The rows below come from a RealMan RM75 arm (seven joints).
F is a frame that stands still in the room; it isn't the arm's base.
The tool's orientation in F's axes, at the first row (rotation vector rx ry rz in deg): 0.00, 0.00, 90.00
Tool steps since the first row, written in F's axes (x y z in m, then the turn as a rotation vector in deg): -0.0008, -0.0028, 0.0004, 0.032, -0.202, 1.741; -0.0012, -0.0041, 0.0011, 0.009, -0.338, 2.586; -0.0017, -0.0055, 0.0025, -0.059, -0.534, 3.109; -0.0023, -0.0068, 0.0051, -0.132, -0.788, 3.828; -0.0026, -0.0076, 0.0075, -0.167, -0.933, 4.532; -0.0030, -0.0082, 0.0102, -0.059, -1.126, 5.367; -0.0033, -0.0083, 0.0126, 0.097, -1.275, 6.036; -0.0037, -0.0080, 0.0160, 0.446, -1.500, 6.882; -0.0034, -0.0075, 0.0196, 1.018, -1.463, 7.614; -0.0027, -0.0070, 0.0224, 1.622, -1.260, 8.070; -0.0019, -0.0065, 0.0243, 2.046, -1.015, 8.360; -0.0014, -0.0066, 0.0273, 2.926, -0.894, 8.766; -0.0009, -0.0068, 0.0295, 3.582, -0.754, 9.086
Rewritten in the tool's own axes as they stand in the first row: -0.0028, 0.0008, 0.0004, -0.202, -0.032, 1.741; -0.0041, 0.0012, 0.0011, -0.338, -0.009, 2.586; -0.0055, 0.0017, 0.0025, -0.534, 0.059, 3.109; -0.0068, 0.0023, 0.0051, -0.788, 0.132, 3.828; -0.0076, 0.0026, 0.0075, -0.933, 0.167, 4.532; -0.0082, 0.0030, 0.0102, -1.126, 0.059, 5.367; -0.0083, 0.0033, 0.0126, -1.275, -0.097, 6.036; -0.0080, 0.0037, 0.0160, -1.500, -0.446, 6.882; -0.0075, 0.0034, 0.0196, -1.463, -1.018, 7.614; -0.0070, 0.0027, 0.0224, -1.260, -1.622, 8.070; -0.0065, 0.0019, 0.0243, -1.015, -2.046, 8.360; -0.0066, 0.0014, 0.0273, -0.894, -2.926, 8.766; -0.0068, 0.0009, 0.0295, -0.754, -3.582, 9.086
